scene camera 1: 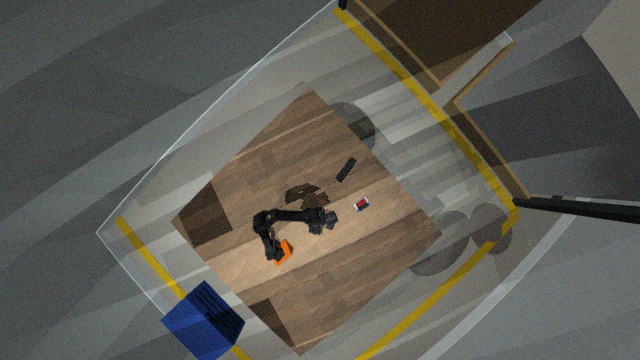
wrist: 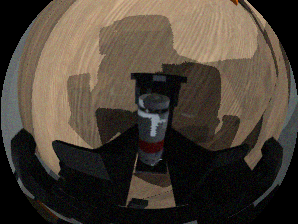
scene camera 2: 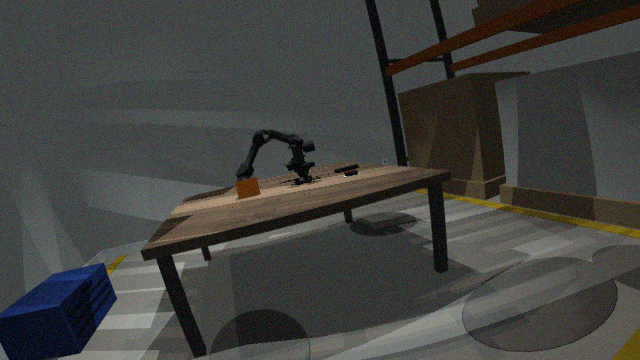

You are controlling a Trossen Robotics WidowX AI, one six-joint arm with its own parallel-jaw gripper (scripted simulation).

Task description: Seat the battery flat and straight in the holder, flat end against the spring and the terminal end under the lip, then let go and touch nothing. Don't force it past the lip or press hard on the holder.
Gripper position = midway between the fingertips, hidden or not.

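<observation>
My gripper (wrist: 151, 128) is visible, together with a battery (wrist: 153, 113).
</observation>
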